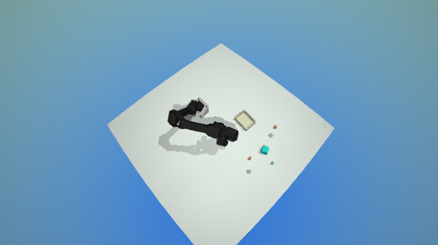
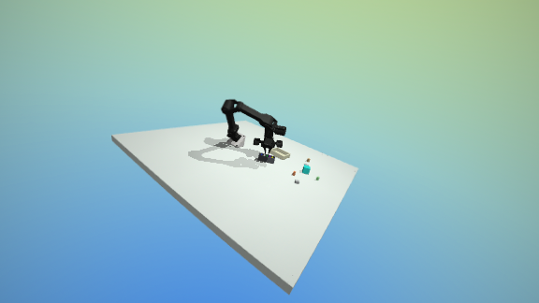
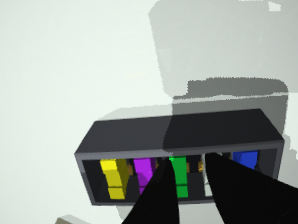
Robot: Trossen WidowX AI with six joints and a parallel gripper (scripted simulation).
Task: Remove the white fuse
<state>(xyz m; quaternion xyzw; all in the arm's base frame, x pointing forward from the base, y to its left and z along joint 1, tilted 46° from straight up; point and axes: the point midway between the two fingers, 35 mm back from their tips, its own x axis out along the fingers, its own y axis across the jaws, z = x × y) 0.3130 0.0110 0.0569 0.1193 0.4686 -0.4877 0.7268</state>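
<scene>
Right now the white fuse is 30 mm behind my gripper tip, 10 mm to the left of it and 40 mm below it. From my gripper tip the other things lie so: green fuse: 10 mm behind, 20 mm to the left, 40 mm below; purple fuse: 10 mm ahead, 30 mm to the left, 40 mm below; blue fuse: 40 mm behind, 40 mm below.
</scene>
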